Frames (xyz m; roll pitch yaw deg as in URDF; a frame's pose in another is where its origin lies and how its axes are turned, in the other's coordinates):
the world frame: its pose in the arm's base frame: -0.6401 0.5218 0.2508 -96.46 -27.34 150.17
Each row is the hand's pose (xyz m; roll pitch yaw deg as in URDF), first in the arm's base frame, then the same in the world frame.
Working: the arm's base frame: its pose in the world frame: -0.8390 -0.1656 0.1164 -96.81 32.62 -156.20

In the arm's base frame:
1: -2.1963 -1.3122 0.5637 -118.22 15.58 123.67
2: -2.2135 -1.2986 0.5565 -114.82 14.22 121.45
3: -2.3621 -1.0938 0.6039 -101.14 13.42 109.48
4: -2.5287 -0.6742 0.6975 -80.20 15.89 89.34
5: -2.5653 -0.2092 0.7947 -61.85 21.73 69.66
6: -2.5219 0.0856 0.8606 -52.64 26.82 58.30
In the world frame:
1: 0.5325 -0.3425 2.3414 -15.68 20.84 46.58
2: 0.5485 -0.3259 2.3401 -12.06 23.23 45.65
3: 0.7753 -0.2508 2.2441 5.72 34.67 48.16
4: 1.1320 -0.1405 1.9737 41.48 51.53 62.15
5: 1.4104 -0.0629 1.5948 92.76 59.94 93.89
6: 1.5374 -0.0402 1.3183 125.31 57.43 115.65

